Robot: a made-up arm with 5 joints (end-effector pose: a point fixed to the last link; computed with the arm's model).
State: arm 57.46 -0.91 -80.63 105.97 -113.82
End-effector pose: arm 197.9 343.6 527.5 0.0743 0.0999 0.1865 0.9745
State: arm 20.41 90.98 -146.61 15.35 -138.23
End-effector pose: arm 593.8 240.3 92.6 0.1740 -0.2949 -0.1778 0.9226
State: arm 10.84 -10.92 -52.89 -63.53 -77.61
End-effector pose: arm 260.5 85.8 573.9 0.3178 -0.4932 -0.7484 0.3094
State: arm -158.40 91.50 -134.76 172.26 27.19
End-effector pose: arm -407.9 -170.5 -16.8 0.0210 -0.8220 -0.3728 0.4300
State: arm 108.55 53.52 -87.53 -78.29 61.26
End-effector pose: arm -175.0 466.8 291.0 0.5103 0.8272 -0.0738 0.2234
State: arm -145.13 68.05 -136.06 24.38 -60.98
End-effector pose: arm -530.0 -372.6 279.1 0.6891 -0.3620 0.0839 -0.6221
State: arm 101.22 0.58 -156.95 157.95 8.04
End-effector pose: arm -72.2 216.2 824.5 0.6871 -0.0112 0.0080 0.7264
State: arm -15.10 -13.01 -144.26 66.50 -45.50
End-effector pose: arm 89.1 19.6 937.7 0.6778 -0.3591 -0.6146 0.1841
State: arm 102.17 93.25 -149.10 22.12 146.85
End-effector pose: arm -138.2 657.8 84.8 0.8852 0.2391 0.1644 -0.3638
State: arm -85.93 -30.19 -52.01 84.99 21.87
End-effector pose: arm 43.8 -242.7 537.9 0.5890 0.0129 0.0206 -0.8078
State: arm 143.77 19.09 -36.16 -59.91 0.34
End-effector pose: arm -292.8 195.0 346.0 0.2456 0.5921 -0.1918 0.7432
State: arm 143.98 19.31 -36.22 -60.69 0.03
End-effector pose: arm -293.1 193.7 345.5 0.2411 0.5960 -0.1936 0.7411
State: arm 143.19 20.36 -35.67 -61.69 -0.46
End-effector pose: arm -289.2 196.6 338.2 0.2441 0.5899 -0.1989 0.7436
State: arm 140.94 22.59 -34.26 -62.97 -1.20
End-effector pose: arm -278.6 204.9 321.7 0.2580 0.5692 -0.2086 0.7523
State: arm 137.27 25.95 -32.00 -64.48 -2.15
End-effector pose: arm -260.1 216.6 297.3 0.2831 0.5336 -0.2204 0.7658
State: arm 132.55 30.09 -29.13 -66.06 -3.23
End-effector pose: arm -234.5 227.8 268.9 0.3173 0.4863 -0.2303 0.7809
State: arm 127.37 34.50 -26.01 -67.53 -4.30
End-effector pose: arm -204.9 235.0 241.2 0.3562 0.4332 -0.2348 0.7939
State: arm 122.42 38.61 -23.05 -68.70 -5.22
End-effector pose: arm -176.2 237.0 218.2 0.3946 0.3818 -0.2330 0.8026
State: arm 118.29 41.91 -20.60 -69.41 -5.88
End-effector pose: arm -152.9 235.5 201.6 0.4275 0.3387 -0.2267 0.8069
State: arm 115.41 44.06 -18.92 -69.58 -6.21
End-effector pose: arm -137.3 233.1 191.5 0.4515 0.3083 -0.2191 0.8082
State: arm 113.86 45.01 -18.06 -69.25 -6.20
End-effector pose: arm -129.3 231.9 186.8 0.4659 0.2913 -0.2129 0.8079
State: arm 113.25 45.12 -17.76 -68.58 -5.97
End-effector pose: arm -126.6 232.1 185.5 0.4735 0.2835 -0.2087 0.8074
